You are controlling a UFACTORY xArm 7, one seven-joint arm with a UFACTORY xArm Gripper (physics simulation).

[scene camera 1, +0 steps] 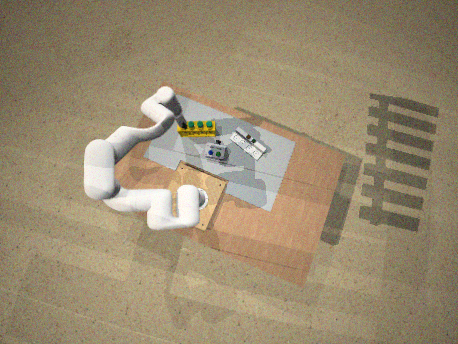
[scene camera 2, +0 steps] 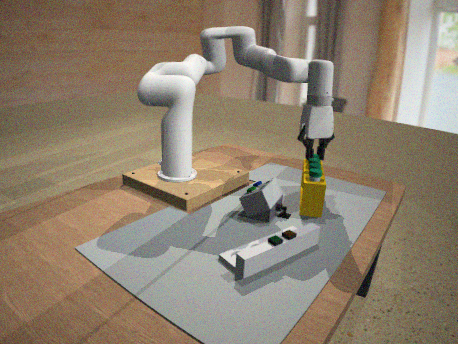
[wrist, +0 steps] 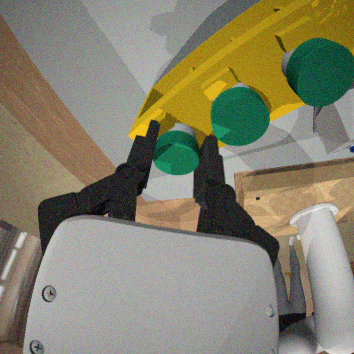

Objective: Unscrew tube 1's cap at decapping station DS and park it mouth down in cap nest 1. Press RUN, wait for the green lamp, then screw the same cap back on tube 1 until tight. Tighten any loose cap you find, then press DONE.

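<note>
A yellow rack holds a row of tubes with green caps. My gripper points down over the rack's end and is shut on the end green cap, one finger on each side. The tube under this cap sits in the rack; its number is not readable. Two more green caps show beside it in the wrist view. A grey panel has a blue button and a green button.
A white strip with round nests carries a dark green lamp and a brown lamp. A small black fixture stands behind the panel. The arm's wooden base is beside the grey mat.
</note>
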